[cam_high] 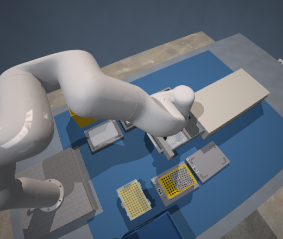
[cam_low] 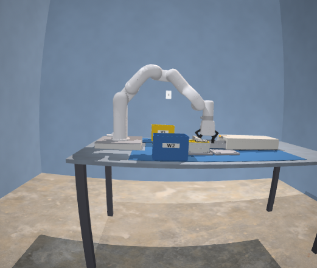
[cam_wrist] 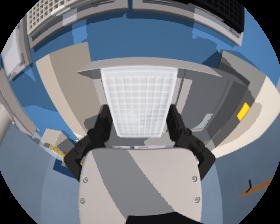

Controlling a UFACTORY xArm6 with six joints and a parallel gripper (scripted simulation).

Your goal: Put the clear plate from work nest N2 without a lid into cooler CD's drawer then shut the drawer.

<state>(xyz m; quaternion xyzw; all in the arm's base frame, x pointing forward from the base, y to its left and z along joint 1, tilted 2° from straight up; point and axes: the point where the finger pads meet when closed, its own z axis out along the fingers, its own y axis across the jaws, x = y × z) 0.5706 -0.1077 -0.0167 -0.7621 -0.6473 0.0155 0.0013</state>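
My hand is 3 cm short of the drawer, 1 cm to the left of it and 1 cm above it. Round my hand: white plate: 20 cm to the left, 6 cm behind, 2 cm below; black plate: 17 cm to the left, 11 cm ahead, 2 cm below; work nest N2: 20 cm to the right, 4 cm ahead, 3 cm below.
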